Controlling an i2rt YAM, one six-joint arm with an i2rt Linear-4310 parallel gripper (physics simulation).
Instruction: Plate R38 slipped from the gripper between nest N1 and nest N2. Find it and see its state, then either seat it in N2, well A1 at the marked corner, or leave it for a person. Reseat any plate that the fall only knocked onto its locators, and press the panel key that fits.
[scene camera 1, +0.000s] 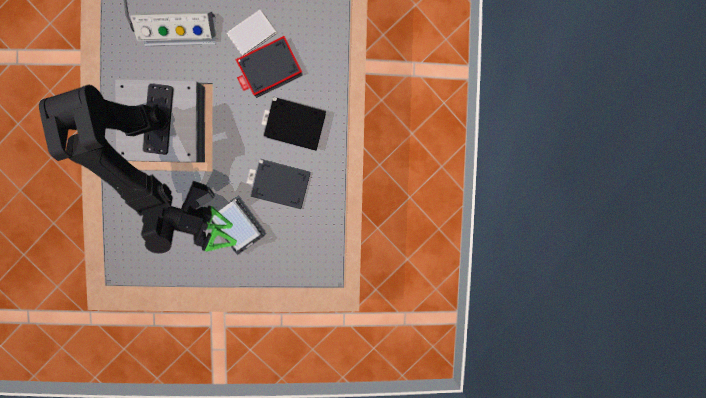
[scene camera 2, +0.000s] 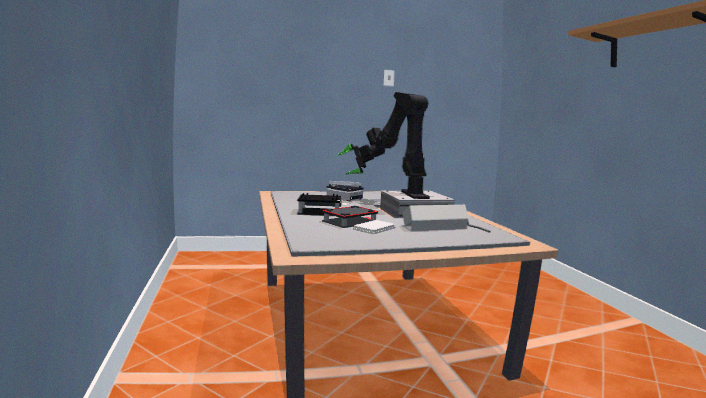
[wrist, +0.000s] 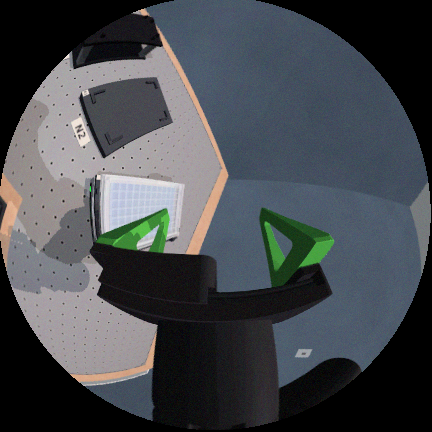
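Pixels of known places: gripper, fingertip midpoint: (scene camera 1: 234, 234) (scene camera 2: 342, 164) (wrist: 213, 212); arm's base, origin of the base link: (scene camera 1: 158, 119) (scene camera 2: 414, 195).
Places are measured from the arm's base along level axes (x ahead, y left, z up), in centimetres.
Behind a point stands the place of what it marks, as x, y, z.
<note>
A clear plate with pale blue wells (scene camera 1: 244, 223) {28.2, -27.5, 1.3} (wrist: 142, 202) {25.5, -26.8, 1.3} sits on a dark-edged unit (scene camera 2: 345, 193) {25.9, -22.6, -3.5} with a small green light; its label is not readable, and I cannot tell whether it is level. The grey nest N2 (scene camera 1: 281, 183) {37.1, -14.8, -5.1} (wrist: 127, 112) {35.0, -16.0, -5.1} shows corner locators, a bare top and a white mark at one corner. My gripper (scene camera 1: 233, 235) {27.2, -29.5, 9.0} (scene camera 2: 342, 164) {27.2, -29.5, 9.0} (wrist: 213, 212) {27.2, -29.5, 9.0} is open and empty, high above the plate's unit. The panel (scene camera 1: 172, 38) {0.7, 24.4, -1.8} (scene camera 2: 435, 218) {2.1, 32.8, -2.7} has white, green, yellow and blue keys. I cannot identify R38 or N1 by label.
A raised black-topped stand (scene camera 1: 295, 124) {39.8, 3.6, -1.0} (scene camera 2: 320, 198) {39.4, 6.1, -1.0} (wrist: 117, 30) stands beside N2. Beyond it is a red-edged stand (scene camera 1: 269, 65) {29.8, 20.4, -2.9} (scene camera 2: 350, 212) {30.1, 23.0, -2.9}, with a flat white slab (scene camera 1: 251, 31) {22.7, 30.7, -5.4} (scene camera 2: 374, 227) {23.6, 34.6, -5.4} beside it. The arm's base plate (scene camera 1: 132, 105) {-8.0, 3.2, 0.0} is left of the stands.
</note>
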